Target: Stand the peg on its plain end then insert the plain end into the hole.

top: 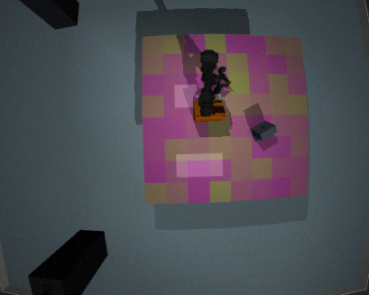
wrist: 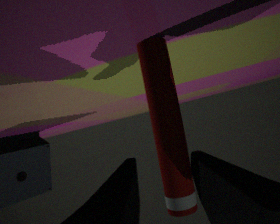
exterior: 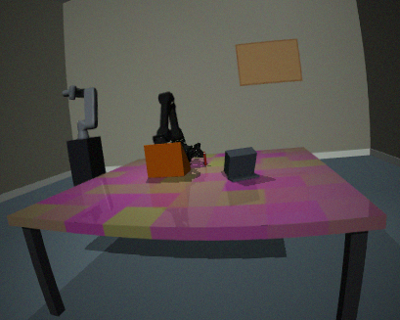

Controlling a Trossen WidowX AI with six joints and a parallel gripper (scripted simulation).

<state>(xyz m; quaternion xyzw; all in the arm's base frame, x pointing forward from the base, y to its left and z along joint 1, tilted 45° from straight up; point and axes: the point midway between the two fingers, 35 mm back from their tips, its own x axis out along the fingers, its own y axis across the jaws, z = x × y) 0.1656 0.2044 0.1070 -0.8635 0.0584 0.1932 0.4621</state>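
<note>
My gripper tip is right at the peg. From my gripper tip the other things lie so: grey sloped panel: 340 mm to the right, 230 mm ahead, 10 mm above.
</note>
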